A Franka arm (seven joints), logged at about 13 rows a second.
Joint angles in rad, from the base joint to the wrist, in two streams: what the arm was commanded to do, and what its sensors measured. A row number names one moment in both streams.
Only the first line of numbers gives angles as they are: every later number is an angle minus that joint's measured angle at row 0.
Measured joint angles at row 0: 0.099 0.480 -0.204 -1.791 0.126 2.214 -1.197
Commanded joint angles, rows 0 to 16: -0.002 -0.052 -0.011 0.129 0.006 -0.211 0.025; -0.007 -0.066 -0.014 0.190 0.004 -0.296 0.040; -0.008 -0.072 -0.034 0.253 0.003 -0.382 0.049; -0.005 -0.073 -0.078 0.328 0.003 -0.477 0.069; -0.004 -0.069 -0.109 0.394 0.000 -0.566 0.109; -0.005 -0.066 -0.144 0.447 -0.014 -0.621 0.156; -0.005 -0.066 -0.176 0.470 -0.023 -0.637 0.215; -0.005 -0.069 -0.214 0.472 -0.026 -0.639 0.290; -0.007 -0.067 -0.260 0.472 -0.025 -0.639 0.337; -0.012 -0.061 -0.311 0.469 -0.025 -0.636 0.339; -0.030 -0.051 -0.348 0.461 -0.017 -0.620 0.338; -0.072 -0.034 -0.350 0.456 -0.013 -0.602 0.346; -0.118 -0.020 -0.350 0.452 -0.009 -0.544 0.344; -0.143 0.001 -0.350 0.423 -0.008 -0.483 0.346; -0.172 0.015 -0.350 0.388 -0.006 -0.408 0.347; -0.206 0.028 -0.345 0.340 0.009 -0.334 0.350; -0.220 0.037 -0.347 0.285 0.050 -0.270 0.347
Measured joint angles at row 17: -0.196 0.022 -0.350 0.361 0.005 -0.364 0.327
